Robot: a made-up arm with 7 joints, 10 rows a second.
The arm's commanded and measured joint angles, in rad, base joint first. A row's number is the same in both.
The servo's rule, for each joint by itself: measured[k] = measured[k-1] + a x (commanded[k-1-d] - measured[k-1]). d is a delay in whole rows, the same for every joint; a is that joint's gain. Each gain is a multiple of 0.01, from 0.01 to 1. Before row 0 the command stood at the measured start. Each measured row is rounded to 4 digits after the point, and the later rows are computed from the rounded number. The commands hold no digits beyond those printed.
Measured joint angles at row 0:
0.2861, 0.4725, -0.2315, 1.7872, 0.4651, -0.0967, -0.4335
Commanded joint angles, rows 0 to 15:
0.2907, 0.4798, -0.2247, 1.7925, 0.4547, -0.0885, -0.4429
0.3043, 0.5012, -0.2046, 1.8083, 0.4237, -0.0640, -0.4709
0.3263, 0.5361, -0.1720, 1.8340, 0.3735, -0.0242, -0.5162
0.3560, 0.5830, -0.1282, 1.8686, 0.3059, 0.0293, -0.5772
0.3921, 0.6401, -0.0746, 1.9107, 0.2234, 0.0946, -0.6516
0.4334, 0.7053, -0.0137, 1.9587, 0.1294, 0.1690, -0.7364
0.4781, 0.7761, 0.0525, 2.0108, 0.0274, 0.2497, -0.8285
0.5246, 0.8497, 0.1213, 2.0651, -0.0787, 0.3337, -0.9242
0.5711, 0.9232, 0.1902, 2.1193, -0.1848, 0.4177, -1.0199
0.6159, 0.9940, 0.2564, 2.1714, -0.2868, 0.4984, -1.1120
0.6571, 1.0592, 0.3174, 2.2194, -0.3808, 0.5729, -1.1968
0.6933, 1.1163, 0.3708, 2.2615, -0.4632, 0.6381, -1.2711
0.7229, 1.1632, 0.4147, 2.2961, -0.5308, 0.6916, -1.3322
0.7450, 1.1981, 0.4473, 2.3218, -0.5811, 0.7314, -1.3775
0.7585, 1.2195, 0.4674, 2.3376, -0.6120, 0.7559, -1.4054
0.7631, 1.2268, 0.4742, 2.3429, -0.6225, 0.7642, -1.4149
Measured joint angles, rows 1 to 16:
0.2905, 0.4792, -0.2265, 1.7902, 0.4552, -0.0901, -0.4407
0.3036, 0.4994, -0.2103, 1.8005, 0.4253, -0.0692, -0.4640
0.3252, 0.5332, -0.1820, 1.8196, 0.3761, -0.0332, -0.5042
0.3545, 0.5790, -0.1422, 1.8475, 0.3094, 0.0168, -0.5604
0.3902, 0.6352, -0.0922, 1.8835, 0.2277, 0.0790, -0.6306
0.4312, 0.6997, -0.0341, 1.9264, 0.1343, 0.1510, -0.7121
0.4758, 0.7700, 0.0300, 1.9745, 0.0327, 0.2300, -0.8017
0.5222, 0.8433, 0.0976, 2.0261, -0.0731, 0.3130, -0.8960
0.5687, 0.9168, 0.1661, 2.0792, -0.1792, 0.3968, -0.9914
0.6135, 0.9878, 0.2329, 2.1318, -0.2814, 0.4781, -1.0843
0.6549, 1.0535, 0.2954, 2.1817, -0.3758, 0.5539, -1.1709
0.6914, 1.1113, 0.3512, 2.2272, -0.4588, 0.6213, -1.2481
0.7213, 1.1590, 0.3982, 2.2665, -0.5272, 0.6775, -1.3129
0.7438, 1.1950, 0.4345, 2.2980, -0.5784, 0.7206, -1.3626
0.7578, 1.2175, 0.4588, 2.3206, -0.6103, 0.7488, -1.3956
0.7628, 1.2261, 0.4702, 2.3333, -0.6219, 0.7611, -1.4105
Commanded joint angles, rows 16 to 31:
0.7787, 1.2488, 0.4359, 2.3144, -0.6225, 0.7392, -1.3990
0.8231, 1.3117, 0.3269, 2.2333, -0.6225, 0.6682, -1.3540
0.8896, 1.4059, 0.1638, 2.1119, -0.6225, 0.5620, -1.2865
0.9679, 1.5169, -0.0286, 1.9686, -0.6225, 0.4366, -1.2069
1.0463, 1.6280, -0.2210, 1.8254, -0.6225, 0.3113, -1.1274
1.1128, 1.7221, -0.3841, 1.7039, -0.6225, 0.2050, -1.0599
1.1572, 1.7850, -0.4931, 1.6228, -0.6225, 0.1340, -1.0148
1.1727, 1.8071, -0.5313, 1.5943, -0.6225, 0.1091, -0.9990
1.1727, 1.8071, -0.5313, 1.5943, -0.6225, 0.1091, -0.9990
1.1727, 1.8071, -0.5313, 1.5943, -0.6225, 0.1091, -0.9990
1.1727, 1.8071, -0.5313, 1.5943, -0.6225, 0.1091, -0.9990
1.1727, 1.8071, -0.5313, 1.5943, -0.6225, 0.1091, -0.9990
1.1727, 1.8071, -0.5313, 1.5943, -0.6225, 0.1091, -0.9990
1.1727, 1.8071, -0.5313, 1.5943, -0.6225, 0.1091, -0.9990
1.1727, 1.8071, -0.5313, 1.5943, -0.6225, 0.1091, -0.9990
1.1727, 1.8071, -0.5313, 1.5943, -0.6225, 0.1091, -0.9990
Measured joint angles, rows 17 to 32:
0.7779, 1.2470, 0.4448, 2.3225, -0.6225, 0.7436, -1.4016
0.8208, 1.3065, 0.3576, 2.2717, -0.6225, 0.6833, -1.3649
0.8862, 1.3979, 0.2142, 2.1806, -0.6225, 0.5863, -1.3045
0.9638, 1.5074, 0.0345, 2.0598, -0.6225, 0.4665, -1.2293
1.0422, 1.6184, -0.1546, 1.9262, -0.6225, 0.3423, -1.1508
1.1093, 1.7138, -0.3244, 1.7995, -0.6225, 0.2325, -1.0808
1.1548, 1.7793, -0.4492, 1.6988, -0.6225, 0.1537, -1.0300
1.1718, 1.8049, -0.5100, 1.6392, -0.6225, 0.1180, -1.0061
1.1727, 1.8069, -0.5258, 1.6136, -0.6225, 0.1109, -1.0006
1.1727, 1.8071, -0.5299, 1.6026, -0.6225, 0.1095, -0.9994
1.1727, 1.8071, -0.5309, 1.5979, -0.6225, 0.1092, -0.9991
1.1727, 1.8071, -0.5312, 1.5958, -0.6225, 0.1091, -0.9990
1.1727, 1.8071, -0.5313, 1.5949, -0.6225, 0.1091, -0.9990
1.1727, 1.8071, -0.5313, 1.5946, -0.6225, 0.1091, -0.9990
1.1727, 1.8071, -0.5313, 1.5944, -0.6225, 0.1091, -0.9990
1.1727, 1.8071, -0.5313, 1.5943, -0.6225, 0.1091, -0.9990

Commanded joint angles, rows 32 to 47:
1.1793, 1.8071, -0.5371, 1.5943, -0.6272, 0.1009, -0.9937
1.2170, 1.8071, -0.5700, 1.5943, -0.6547, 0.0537, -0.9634
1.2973, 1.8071, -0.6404, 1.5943, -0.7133, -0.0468, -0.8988
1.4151, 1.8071, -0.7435, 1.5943, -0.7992, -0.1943, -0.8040
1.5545, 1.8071, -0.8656, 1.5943, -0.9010, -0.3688, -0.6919
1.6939, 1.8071, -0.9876, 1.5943, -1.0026, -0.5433, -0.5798
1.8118, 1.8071, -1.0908, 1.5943, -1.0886, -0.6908, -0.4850
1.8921, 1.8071, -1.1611, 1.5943, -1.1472, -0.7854, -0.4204
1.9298, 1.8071, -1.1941, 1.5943, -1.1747, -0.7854, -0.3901
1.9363, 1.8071, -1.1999, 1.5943, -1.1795, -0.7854, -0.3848
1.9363, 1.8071, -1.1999, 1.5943, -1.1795, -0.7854, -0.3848
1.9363, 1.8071, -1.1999, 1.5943, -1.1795, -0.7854, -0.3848
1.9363, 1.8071, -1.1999, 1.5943, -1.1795, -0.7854, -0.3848
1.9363, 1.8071, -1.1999, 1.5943, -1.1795, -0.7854, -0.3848
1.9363, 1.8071, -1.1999, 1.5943, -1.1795, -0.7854, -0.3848
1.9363, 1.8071, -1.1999, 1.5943, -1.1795, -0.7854, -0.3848
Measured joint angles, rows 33 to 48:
1.1790, 1.8071, -0.5356, 1.5943, -0.6270, 0.1025, -0.9949
1.2151, 1.8071, -0.5611, 1.5943, -0.6533, 0.0635, -0.9706
1.2932, 1.8071, -0.6198, 1.5943, -0.7103, -0.0247, -0.9153
1.4090, 1.8071, -0.7113, 1.5943, -0.7948, -0.1604, -0.8296
1.5472, 1.8071, -0.8255, 1.5943, -0.8957, -0.3271, -0.7236
1.6866, 1.8071, -0.9455, 1.5943, -0.9973, -0.5001, -0.6129
1.8055, 1.8071, -1.0530, 1.5943, -1.0840, -0.6527, -0.5144
1.8878, 1.8071, -1.1330, 1.5943, -1.1440, -0.7589, -0.4420
1.9277, 1.8071, -1.1782, 1.5943, -1.1732, -0.7801, -0.4020
1.9359, 1.8071, -1.1943, 1.5943, -1.1792, -0.7843, -0.3888
1.9363, 1.8071, -1.1984, 1.5943, -1.1795, -0.7852, -0.3857
1.9363, 1.8071, -1.1995, 1.5943, -1.1795, -0.7854, -0.3850
1.9363, 1.8071, -1.1998, 1.5943, -1.1795, -0.7854, -0.3848
1.9363, 1.8071, -1.1999, 1.5943, -1.1795, -0.7854, -0.3848
1.9363, 1.8071, -1.1999, 1.5943, -1.1795, -0.7854, -0.3848
1.9363, 1.8071, -1.1999, 1.5943, -1.1795, -0.7854, -0.3848

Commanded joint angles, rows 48 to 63:
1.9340, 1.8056, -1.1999, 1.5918, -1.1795, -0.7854, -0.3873
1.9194, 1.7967, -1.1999, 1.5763, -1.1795, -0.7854, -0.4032
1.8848, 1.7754, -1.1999, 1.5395, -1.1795, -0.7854, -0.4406
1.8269, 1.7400, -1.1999, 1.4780, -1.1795, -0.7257, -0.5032
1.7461, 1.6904, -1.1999, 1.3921, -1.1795, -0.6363, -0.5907
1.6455, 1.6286, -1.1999, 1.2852, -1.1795, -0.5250, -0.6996
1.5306, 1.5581, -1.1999, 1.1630, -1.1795, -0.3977, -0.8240
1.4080, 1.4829, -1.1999, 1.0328, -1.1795, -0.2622, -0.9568
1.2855, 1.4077, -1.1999, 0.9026, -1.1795, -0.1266, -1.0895
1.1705, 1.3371, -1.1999, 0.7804, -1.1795, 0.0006, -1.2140
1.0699, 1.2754, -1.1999, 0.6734, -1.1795, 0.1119, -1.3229
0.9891, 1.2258, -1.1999, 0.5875, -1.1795, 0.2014, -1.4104
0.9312, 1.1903, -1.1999, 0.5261, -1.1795, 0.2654, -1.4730
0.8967, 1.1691, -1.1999, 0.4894, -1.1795, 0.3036, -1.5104
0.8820, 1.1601, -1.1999, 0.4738, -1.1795, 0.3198, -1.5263
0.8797, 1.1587, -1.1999, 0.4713, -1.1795, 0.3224, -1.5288
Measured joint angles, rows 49 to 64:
1.9341, 1.8057, -1.1999, 1.5929, -1.1795, -0.7854, -0.3867
1.9201, 1.7974, -1.1999, 1.5834, -1.1795, -0.7854, -0.3994
1.8866, 1.7772, -1.1999, 1.5584, -1.1795, -0.7854, -0.4311
1.8299, 1.7430, -1.1999, 1.5126, -1.1795, -0.7376, -0.4866
1.7503, 1.6946, -1.1999, 1.4439, -1.1795, -0.6566, -0.5668
1.6507, 1.6339, -1.1999, 1.3534, -1.1795, -0.5513, -0.6691
1.5366, 1.5642, -1.1999, 1.2449, -1.1795, -0.4284, -0.7884
1.4144, 1.4894, -1.1999, 1.1240, -1.1795, -0.2954, -0.9181
1.2919, 1.4142, -1.1999, 0.9978, -1.1795, -0.1604, -1.0501
1.1766, 1.3433, -1.1999, 0.8739, -1.1795, -0.0316, -1.1763
1.0752, 1.2808, -1.1999, 0.7596, -1.1795, 0.0832, -1.2892
0.9934, 1.2302, -1.1999, 0.6615, -1.1795, 0.1778, -1.3825
0.9343, 1.1935, -1.1999, 0.5843, -1.1795, 0.2479, -1.4522
0.8986, 1.1711, -1.1999, 0.5302, -1.1795, 0.2925, -1.4970
0.8828, 1.1610, -1.1999, 0.4981, -1.1795, 0.3143, -1.5196
0.8799, 1.1589, -1.1999, 0.4828, -1.1795, 0.3208, -1.5267

